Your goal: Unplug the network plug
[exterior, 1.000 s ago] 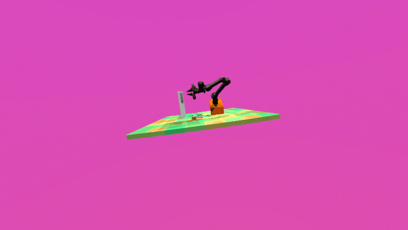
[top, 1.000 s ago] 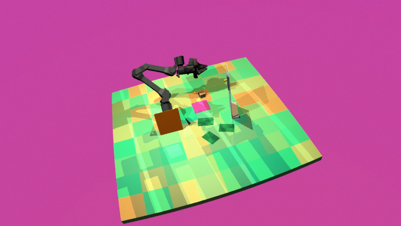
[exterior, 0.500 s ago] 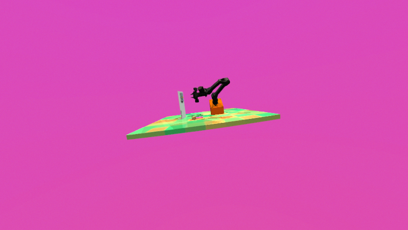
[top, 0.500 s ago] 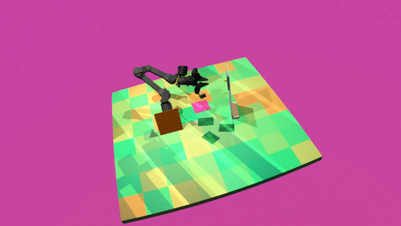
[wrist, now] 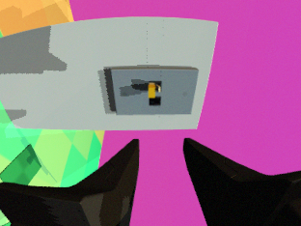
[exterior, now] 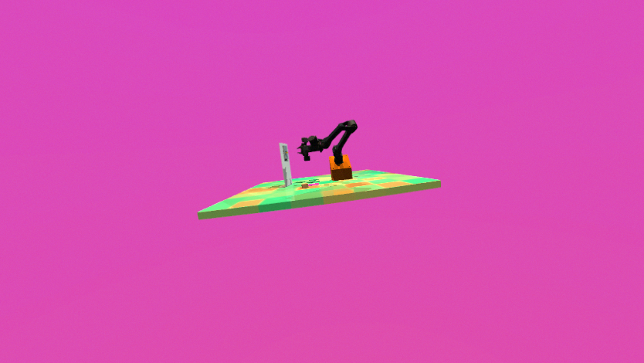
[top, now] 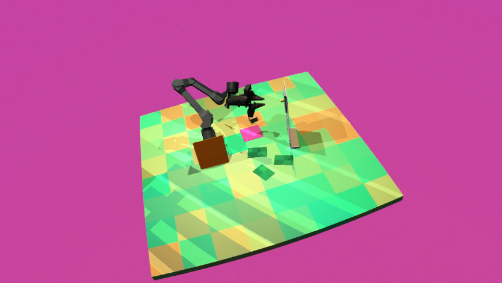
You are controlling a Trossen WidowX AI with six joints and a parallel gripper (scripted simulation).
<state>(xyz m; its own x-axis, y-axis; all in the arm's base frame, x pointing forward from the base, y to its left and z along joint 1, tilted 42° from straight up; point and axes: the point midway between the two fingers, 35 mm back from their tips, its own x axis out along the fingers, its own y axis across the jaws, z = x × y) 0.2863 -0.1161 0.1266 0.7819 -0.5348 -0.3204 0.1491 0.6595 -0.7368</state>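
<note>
Right now the network plug is 9 cm ahead of my gripper tip and 4 cm to the right of it. Round my gripper tip: grey panel (12 cm below, 11 cm ahead, 5 cm to the right); pink marked square (28 cm below, 12 cm to the left, 6 cm behind).
</note>
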